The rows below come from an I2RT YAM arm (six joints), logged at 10 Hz.
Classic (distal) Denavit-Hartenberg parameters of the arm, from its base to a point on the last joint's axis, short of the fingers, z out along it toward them. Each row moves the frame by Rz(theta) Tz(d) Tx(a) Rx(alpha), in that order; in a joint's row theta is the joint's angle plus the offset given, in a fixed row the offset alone. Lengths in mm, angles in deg.
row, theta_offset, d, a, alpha
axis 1, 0.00, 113.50, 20.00, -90.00
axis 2, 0.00, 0.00, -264.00, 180.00
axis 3, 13.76, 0.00, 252.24, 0.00
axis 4, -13.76, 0.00, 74.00, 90.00
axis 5, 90.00, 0.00, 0.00, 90.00
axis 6, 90.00, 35.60, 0.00, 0.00
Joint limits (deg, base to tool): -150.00..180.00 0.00..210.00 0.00..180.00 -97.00..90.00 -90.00..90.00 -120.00..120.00
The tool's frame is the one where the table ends.
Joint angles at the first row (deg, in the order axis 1, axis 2, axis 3, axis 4, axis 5, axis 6):
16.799, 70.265, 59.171, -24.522, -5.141, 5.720
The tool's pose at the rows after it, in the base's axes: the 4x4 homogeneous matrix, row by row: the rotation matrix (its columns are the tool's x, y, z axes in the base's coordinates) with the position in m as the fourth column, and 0 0 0 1 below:
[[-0.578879 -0.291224 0.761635 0.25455], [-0.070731 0.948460 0.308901 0.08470], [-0.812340 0.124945 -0.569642 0.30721], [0 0 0 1]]
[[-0.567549 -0.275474 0.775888 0.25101], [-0.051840 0.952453 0.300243 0.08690], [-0.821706 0.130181 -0.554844 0.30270], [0 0 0 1]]
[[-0.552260 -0.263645 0.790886 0.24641], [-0.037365 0.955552 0.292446 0.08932], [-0.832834 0.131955 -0.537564 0.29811], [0 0 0 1]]
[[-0.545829 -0.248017 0.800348 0.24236], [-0.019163 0.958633 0.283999 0.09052], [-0.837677 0.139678 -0.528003 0.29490], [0 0 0 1]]
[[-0.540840 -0.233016 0.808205 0.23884], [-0.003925 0.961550 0.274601 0.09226], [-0.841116 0.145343 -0.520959 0.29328], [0 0 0 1]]
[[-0.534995 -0.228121 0.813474 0.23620], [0.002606 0.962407 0.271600 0.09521], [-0.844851 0.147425 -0.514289 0.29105], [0 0 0 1]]
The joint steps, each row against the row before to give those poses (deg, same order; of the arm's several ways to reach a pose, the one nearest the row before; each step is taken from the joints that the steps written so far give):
1.156, -1.066, -1.591, 1.346, 1.755, 0.674
0.883, -0.922, -1.977, 2.128, 1.458, 1.322
1.039, -1.137, -2.163, 2.230, 1.578, 1.064
0.728, -0.952, -1.524, 1.215, 1.257, 1.251
0.833, -0.737, -0.958, 0.672, 1.373, 1.165
0.991, -0.411, -0.896, 0.898, 1.121, 0.744

